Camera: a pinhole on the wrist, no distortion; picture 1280 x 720 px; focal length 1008.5 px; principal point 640.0 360.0 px. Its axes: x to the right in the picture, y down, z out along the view. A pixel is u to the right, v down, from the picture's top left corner.
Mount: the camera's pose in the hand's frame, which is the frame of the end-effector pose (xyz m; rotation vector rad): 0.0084 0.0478 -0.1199 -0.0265 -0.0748 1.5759
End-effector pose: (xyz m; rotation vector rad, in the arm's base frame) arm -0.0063 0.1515 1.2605 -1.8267 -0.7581 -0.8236
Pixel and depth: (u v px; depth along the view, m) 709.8 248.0 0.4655
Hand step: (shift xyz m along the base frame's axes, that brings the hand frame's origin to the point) 0.1416 0.3045 -0.1187
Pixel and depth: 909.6 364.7 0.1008
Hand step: 0.0533 -0.0420 -0.0295
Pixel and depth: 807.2 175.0 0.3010
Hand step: 0.1337 0.1472 -0.0679
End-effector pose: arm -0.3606 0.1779 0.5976 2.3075 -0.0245 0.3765
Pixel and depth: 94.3 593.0 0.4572
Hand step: -0.0064 -0.0932 -0.3952
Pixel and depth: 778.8 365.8 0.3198
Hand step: 0.0278 -0.2011 -0.0763
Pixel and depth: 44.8 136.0 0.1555
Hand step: 0.0476 0.0123 -0.0476
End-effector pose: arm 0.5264 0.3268 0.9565 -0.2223 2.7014 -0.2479
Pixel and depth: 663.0 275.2 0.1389
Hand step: -0.0073 0.0405 -0.0315
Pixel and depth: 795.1 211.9 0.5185
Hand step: 0.1107 0.0424 -0.4059
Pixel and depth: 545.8 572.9 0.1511
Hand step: 0.0382 0.0304 -0.0185
